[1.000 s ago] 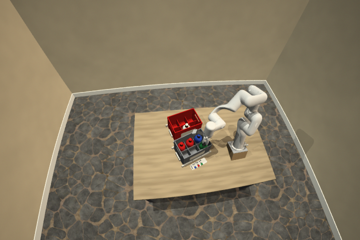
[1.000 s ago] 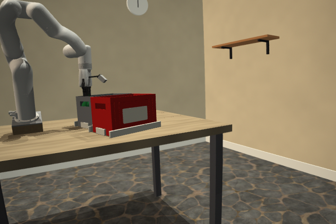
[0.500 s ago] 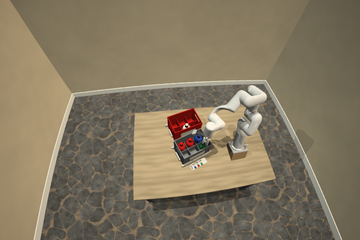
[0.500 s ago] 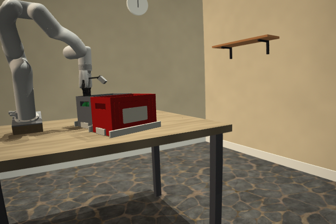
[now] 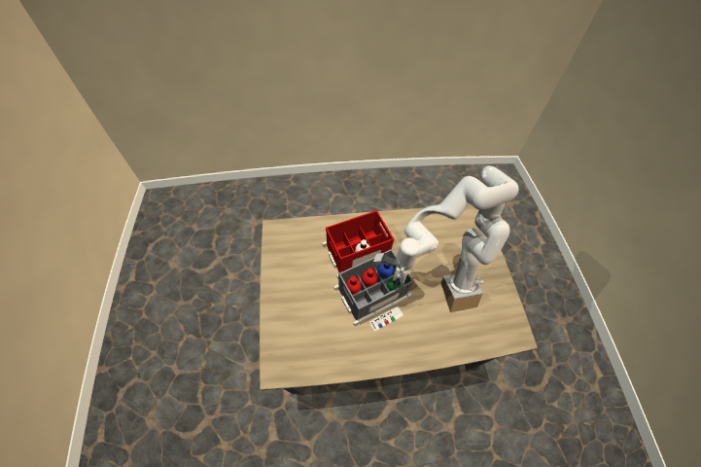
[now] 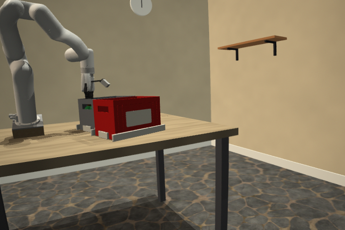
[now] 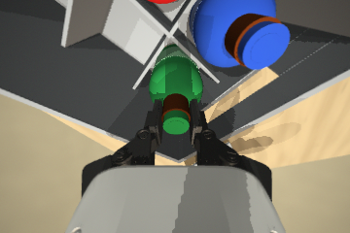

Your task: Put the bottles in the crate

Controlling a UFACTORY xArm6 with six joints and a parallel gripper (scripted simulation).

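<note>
My gripper is now 7 cm above the green-label bottle. Also, from my hand: grey crate (10 cm ahead, 1 cm to the left, 8 cm below); then pick list (4 cm ahead, 13 cm to the left, 16 cm below); then blue bottle (4 cm ahead, 8 cm to the right, 7 cm below).
</note>
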